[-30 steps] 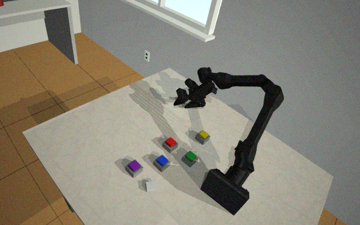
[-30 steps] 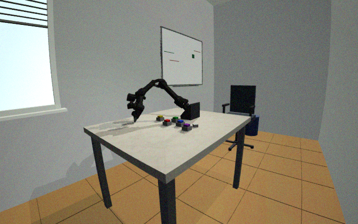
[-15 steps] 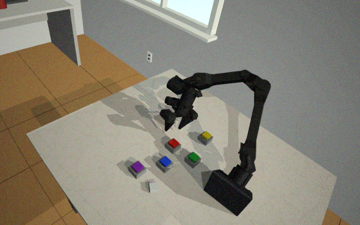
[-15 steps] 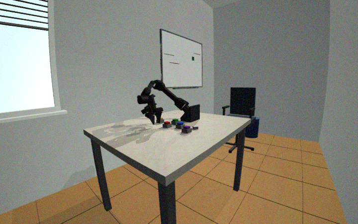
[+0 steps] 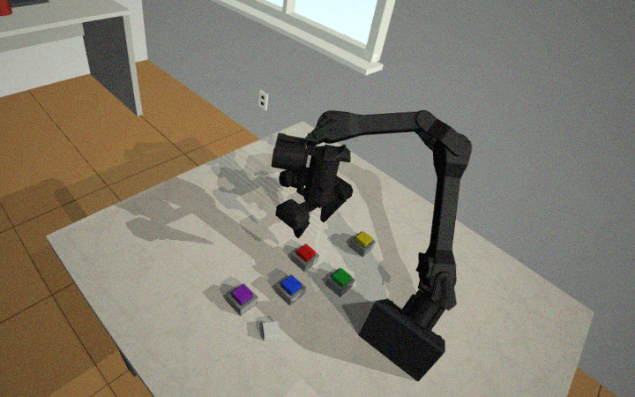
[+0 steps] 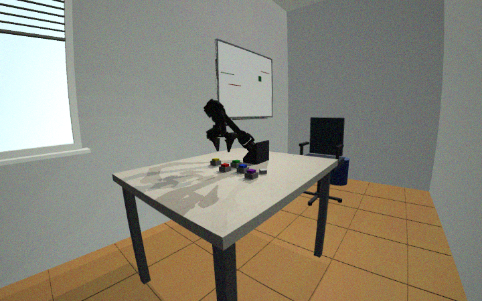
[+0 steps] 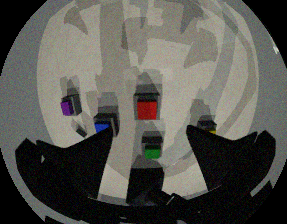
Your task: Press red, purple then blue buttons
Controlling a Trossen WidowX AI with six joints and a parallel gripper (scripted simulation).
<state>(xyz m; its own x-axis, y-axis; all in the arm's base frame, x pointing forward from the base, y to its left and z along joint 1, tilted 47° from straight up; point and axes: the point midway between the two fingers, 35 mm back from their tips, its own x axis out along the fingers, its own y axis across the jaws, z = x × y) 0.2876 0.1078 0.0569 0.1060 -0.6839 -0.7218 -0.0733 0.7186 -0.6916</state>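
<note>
The red button is 80 mm below my gripper tip and 10 mm behind it. Also, from my gripper tip: yellow button: 150 mm to the right, 80 mm below, 60 mm behind; then green button: 110 mm behind, 80 mm below, 20 mm to the right; then blue button: 90 mm to the left, 80 mm below, 60 mm behind.
</note>
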